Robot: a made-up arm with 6 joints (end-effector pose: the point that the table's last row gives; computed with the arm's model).
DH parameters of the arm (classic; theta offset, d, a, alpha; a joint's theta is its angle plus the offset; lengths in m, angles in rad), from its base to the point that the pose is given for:
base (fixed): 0 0 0 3.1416
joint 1: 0 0.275 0.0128 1.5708
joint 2: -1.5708 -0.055 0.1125 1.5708
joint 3: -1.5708 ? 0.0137 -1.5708
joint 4: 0 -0.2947 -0.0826 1.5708
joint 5: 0 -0.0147 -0.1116 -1.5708
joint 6: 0.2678 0 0.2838 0
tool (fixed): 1.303 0.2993 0 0
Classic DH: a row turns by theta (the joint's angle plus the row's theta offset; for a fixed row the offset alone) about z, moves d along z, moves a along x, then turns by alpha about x.
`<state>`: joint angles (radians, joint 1 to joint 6).
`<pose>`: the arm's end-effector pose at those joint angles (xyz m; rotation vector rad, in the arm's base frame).
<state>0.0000 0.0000 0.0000 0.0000 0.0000 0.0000</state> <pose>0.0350 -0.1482 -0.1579 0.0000 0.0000 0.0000</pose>
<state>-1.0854 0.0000 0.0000 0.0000 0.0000 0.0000</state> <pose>0.1474 -0.0382 -0.1579 0.0000 0.0000 1.0854</pose>
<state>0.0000 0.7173 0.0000 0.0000 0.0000 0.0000</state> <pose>0.1065 -0.1482 -0.2013 0.0000 0.7173 0.0000</pose>
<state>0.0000 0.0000 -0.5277 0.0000 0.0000 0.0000</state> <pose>0.0350 -0.1378 -0.2055 0.5277 0.0000 0.0000</pose>
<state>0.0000 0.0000 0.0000 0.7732 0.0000 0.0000</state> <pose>0.0650 -0.0629 -0.1579 0.0000 0.0000 0.7732</pose>
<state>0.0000 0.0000 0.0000 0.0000 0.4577 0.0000</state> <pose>0.0350 0.0008 -0.1171 -0.4577 0.0000 0.0000</pose>
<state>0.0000 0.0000 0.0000 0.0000 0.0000 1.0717</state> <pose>0.2361 0.0604 -0.1579 0.0000 0.0000 1.0717</pose>
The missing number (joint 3, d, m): 0.0676
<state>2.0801 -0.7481 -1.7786 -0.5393 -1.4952 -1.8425</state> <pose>0.2674 0.2486 -0.4822 2.9053 -0.1748 0.0052</pose>
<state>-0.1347 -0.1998 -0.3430 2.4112 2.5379 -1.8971</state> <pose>0.1756 -0.1107 -0.8242 1.8308 -2.2684 0.0087</pose>
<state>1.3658 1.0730 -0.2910 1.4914 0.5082 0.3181</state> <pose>0.1141 -0.0727 -0.0340 0.5623 -0.1826 0.2420</pose>
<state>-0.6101 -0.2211 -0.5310 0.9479 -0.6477 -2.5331</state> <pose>-0.1408 -0.3450 -0.1778 0.1159 0.9334 -0.6660</pose>
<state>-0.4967 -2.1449 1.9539 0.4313 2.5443 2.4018</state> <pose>0.0389 -0.8299 -0.4169 0.2383 1.7655 -0.9915</pose>
